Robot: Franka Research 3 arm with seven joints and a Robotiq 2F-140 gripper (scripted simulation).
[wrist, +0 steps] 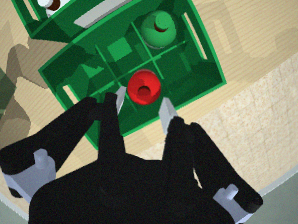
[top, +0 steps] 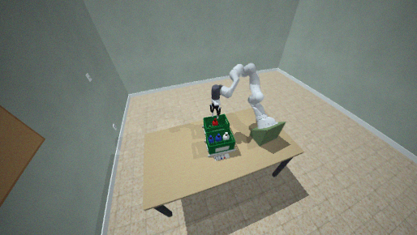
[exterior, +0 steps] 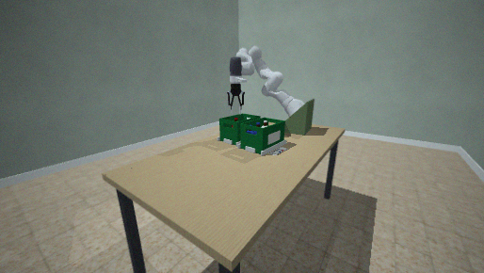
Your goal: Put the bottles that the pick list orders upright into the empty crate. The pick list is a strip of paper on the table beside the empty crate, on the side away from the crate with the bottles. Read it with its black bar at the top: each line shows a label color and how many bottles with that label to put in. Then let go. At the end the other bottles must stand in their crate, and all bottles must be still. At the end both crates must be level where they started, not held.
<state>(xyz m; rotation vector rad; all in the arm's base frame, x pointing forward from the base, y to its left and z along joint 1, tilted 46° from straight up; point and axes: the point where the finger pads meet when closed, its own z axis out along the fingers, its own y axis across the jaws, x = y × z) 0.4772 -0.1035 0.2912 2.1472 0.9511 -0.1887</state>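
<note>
The red-labelled bottle is 140 mm below my hand. Also, from my hand: blue-capped bottle 30 mm ahead, 230 mm to the left, 140 mm below; white-capped bottle 60 mm behind, 240 mm to the left, 140 mm below; green-capped bottle 90 mm ahead, 90 mm to the left, 140 mm below.
</note>
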